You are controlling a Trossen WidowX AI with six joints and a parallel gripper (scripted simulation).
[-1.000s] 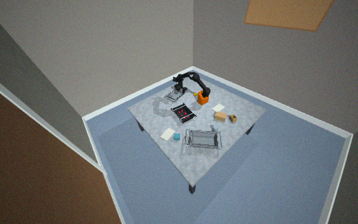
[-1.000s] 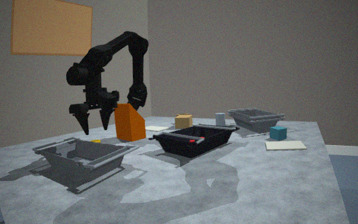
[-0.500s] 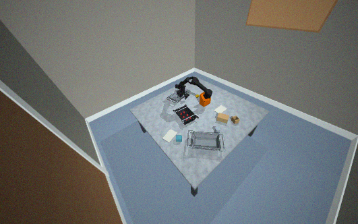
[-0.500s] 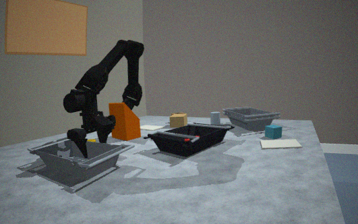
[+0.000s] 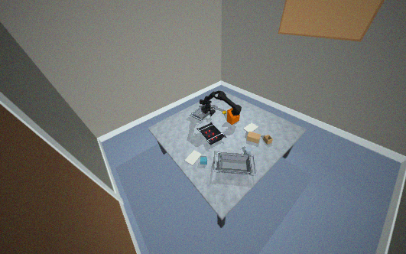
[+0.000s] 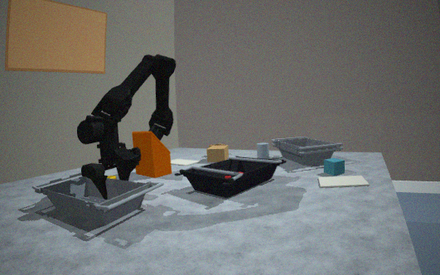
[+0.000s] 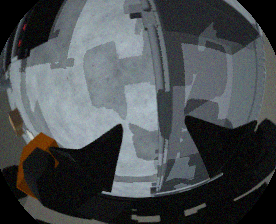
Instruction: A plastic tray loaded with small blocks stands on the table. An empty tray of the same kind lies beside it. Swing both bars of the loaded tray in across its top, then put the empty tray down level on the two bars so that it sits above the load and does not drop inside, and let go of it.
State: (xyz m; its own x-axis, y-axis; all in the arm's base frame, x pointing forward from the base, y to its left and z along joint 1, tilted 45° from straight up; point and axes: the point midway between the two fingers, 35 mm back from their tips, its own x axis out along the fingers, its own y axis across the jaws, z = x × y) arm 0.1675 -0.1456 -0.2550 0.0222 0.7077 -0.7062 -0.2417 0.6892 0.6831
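Right now my gripper tip is 20 mm short of the grey tray, 80 mm to the left of it and 30 mm below it. Also, from my gripper tip: box: 180 mm behind, 740 mm to the left; then yellow disc: 200 mm behind, 90 mm to the left; then teal cube: 470 mm ahead, 520 mm to the left, 10 mm above.
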